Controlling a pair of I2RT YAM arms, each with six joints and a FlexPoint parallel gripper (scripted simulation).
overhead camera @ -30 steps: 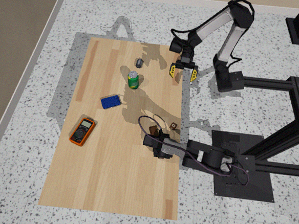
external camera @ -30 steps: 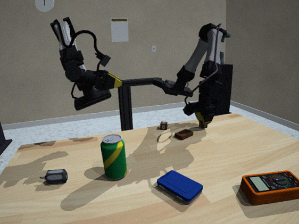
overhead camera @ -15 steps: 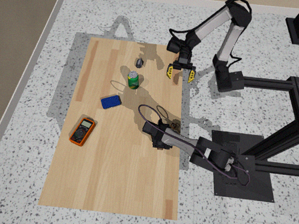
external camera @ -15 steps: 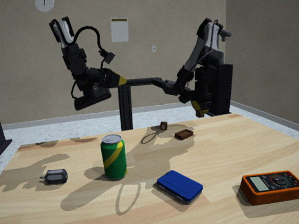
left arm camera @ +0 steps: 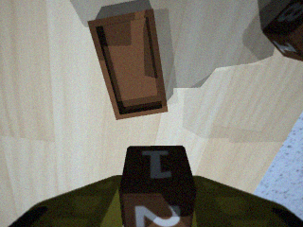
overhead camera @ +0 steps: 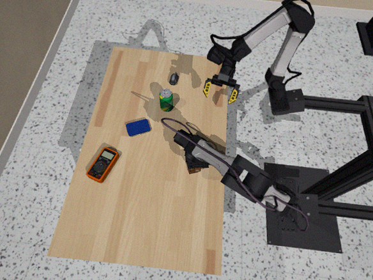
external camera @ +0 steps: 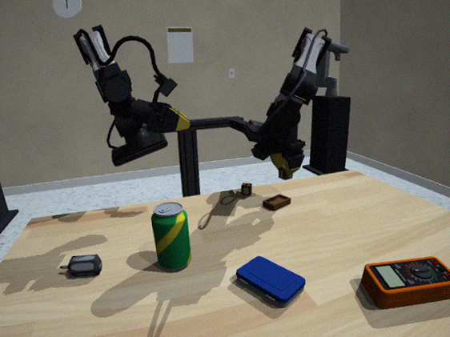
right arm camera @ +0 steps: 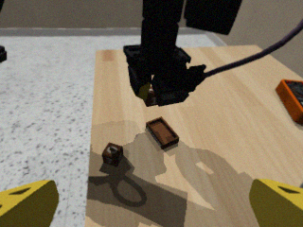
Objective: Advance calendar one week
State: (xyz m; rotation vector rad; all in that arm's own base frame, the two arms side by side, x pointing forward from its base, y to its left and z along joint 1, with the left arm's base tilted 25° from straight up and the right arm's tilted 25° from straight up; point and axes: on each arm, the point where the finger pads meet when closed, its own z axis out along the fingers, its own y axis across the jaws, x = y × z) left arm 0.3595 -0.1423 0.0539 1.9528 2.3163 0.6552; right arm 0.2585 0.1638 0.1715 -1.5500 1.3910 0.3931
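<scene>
The brown tray is 80 mm below my left hand, 40 mm to the right of it and 20 mm ahead of it. The rest, counted from my left hand: blue case (300 mm ahead, 200 mm to the right, 80 mm below); then dark mouse-like object (530 mm to the right, 160 mm ahead, 70 mm below).
</scene>
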